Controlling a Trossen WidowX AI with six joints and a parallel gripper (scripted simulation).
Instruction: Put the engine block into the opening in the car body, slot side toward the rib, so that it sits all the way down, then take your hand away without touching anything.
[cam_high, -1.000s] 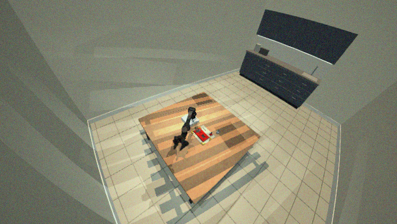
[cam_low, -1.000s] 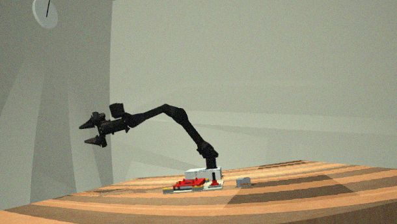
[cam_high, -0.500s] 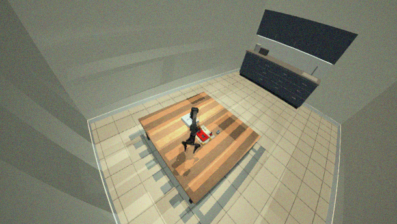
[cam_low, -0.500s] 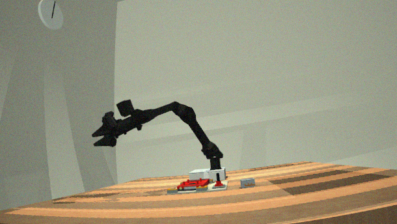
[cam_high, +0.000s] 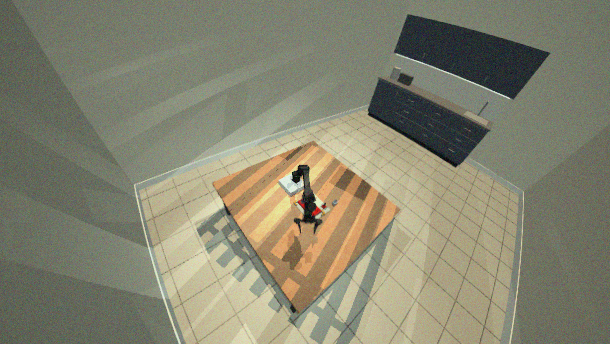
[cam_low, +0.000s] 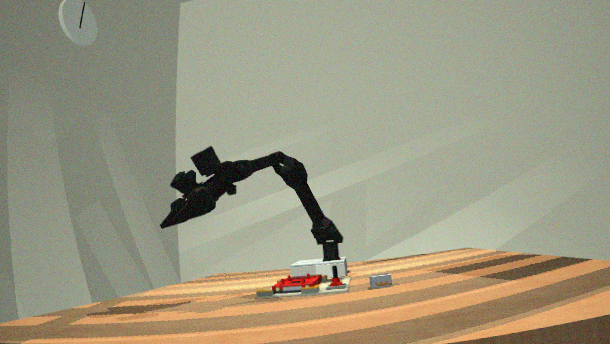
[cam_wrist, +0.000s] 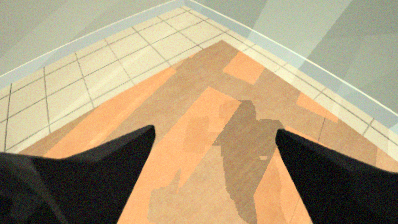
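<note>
The grey engine block lies 50 cm to the left of my gripper tip, 19 cm below it and 8 cm behind it.
</note>
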